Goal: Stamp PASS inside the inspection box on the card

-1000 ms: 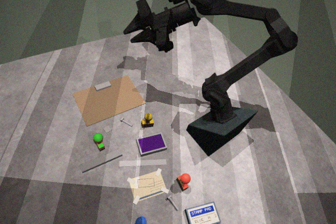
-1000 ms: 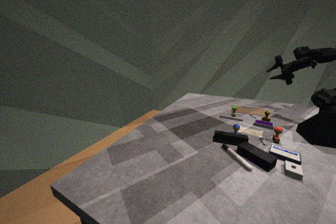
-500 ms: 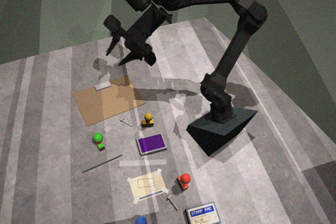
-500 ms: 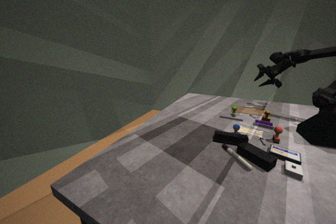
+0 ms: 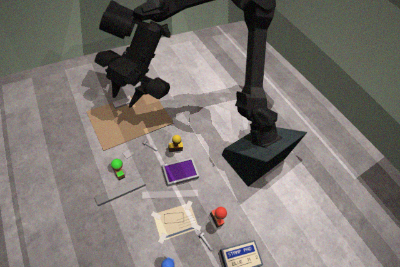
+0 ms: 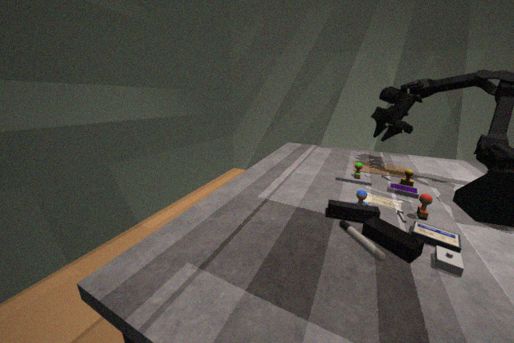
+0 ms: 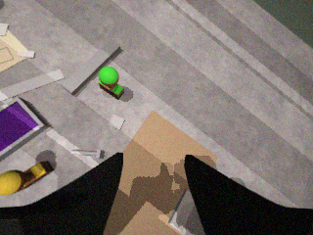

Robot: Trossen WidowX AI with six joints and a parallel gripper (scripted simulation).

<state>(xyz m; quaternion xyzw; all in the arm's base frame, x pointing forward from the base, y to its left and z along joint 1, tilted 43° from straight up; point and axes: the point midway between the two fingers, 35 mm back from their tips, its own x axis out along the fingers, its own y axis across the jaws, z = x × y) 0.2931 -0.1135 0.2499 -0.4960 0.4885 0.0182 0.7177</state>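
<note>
My gripper tip is now 70 mm short of the green stamp, 110 mm to the right of it and 130 mm above it. From my gripper tip the other things lie so: thin dark rod 80 mm ahead, 160 mm to the left, 150 mm below; yellow stamp 110 mm behind, 110 mm to the left, 130 mm below; purple ink pad 80 mm behind, 180 mm to the left, 150 mm below.
</note>
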